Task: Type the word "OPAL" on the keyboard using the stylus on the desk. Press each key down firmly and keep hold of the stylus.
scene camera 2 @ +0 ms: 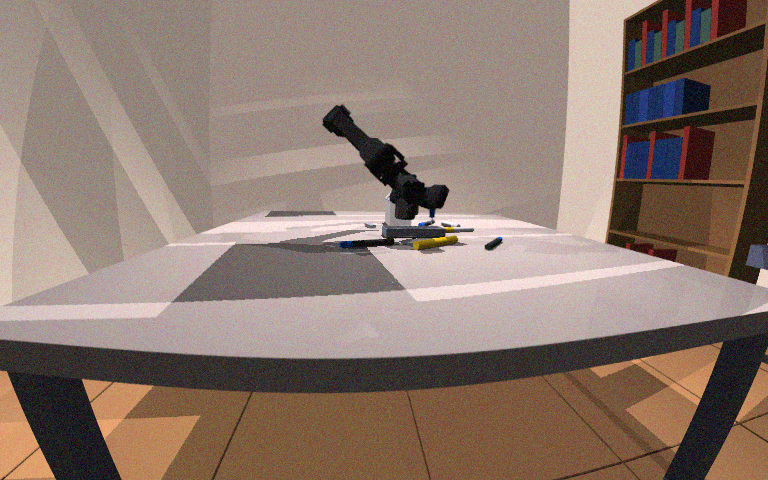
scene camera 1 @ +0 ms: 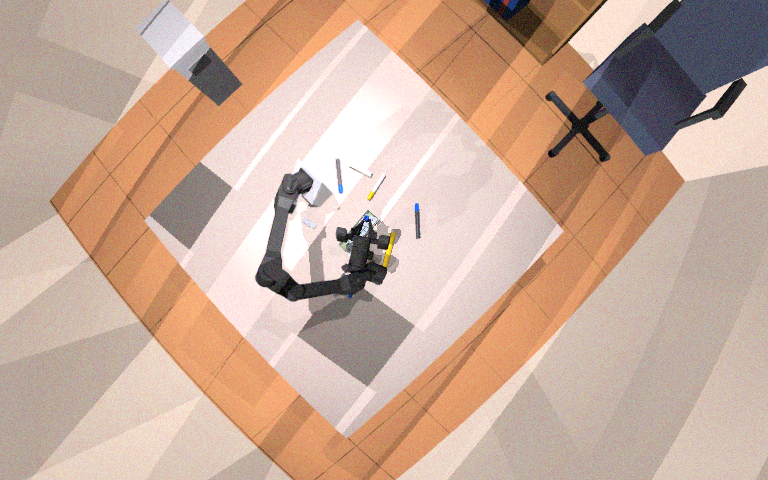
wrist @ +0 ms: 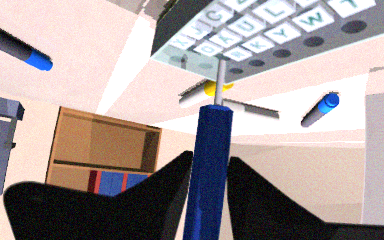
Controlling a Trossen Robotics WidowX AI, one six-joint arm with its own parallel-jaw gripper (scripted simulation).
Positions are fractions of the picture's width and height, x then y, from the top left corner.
In view: my gripper (scene camera 2: 0.56,0.43).
My gripper shows as well in the wrist view (wrist: 0.55,0.67).
